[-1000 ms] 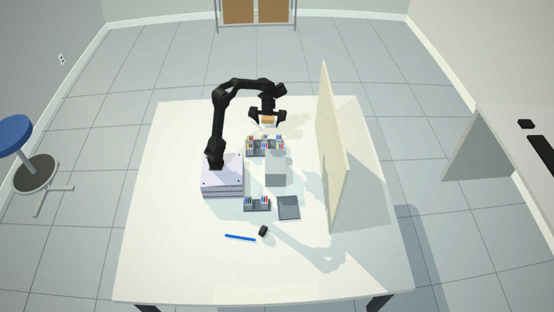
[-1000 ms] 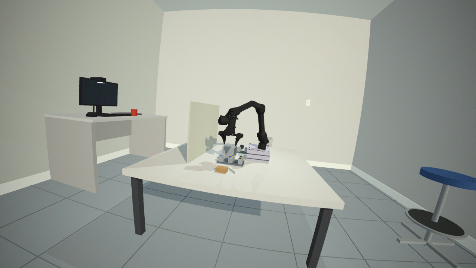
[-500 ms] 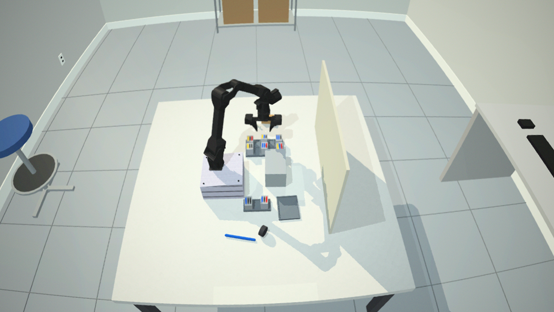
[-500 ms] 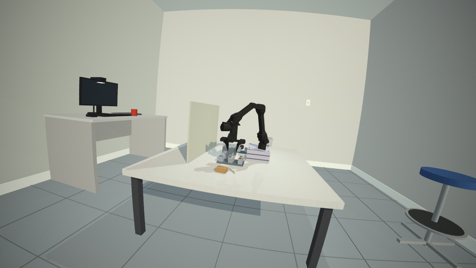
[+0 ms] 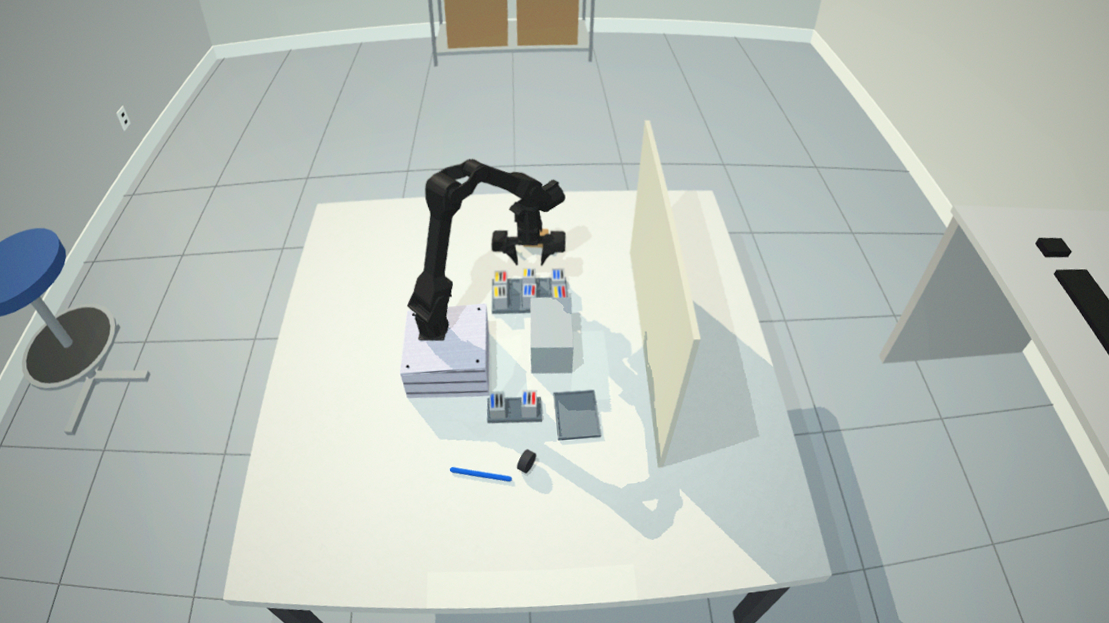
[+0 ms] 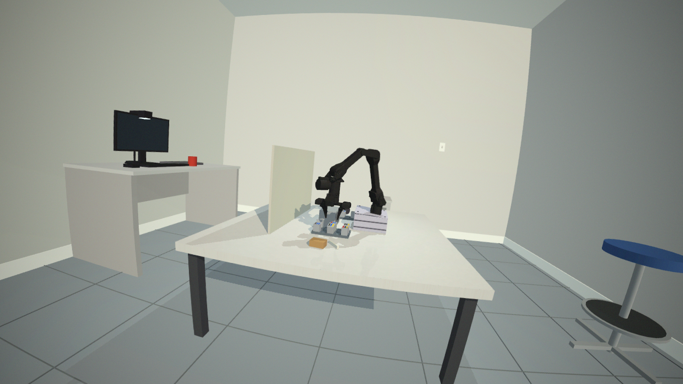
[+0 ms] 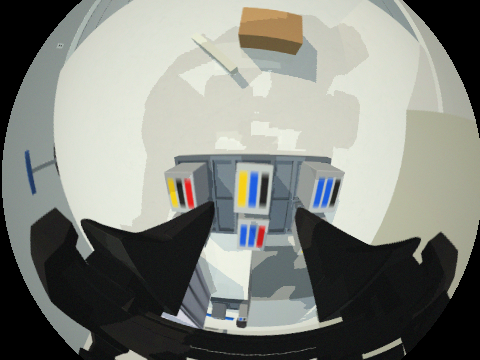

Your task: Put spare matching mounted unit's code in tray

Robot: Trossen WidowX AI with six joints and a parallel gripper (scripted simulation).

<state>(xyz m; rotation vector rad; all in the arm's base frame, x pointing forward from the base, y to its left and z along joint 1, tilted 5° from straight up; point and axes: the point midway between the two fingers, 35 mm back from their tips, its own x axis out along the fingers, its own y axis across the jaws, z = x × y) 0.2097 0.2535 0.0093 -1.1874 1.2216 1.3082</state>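
My gripper tip is 40 mm above the spare. The rest, counted from my gripper tip: beige panel: 310 mm ahead, 180 mm to the right, 140 mm above; brown block: 190 mm to the left, 70 mm below; grey mounted unit: 200 mm to the right, 70 mm ahead, 40 mm below.
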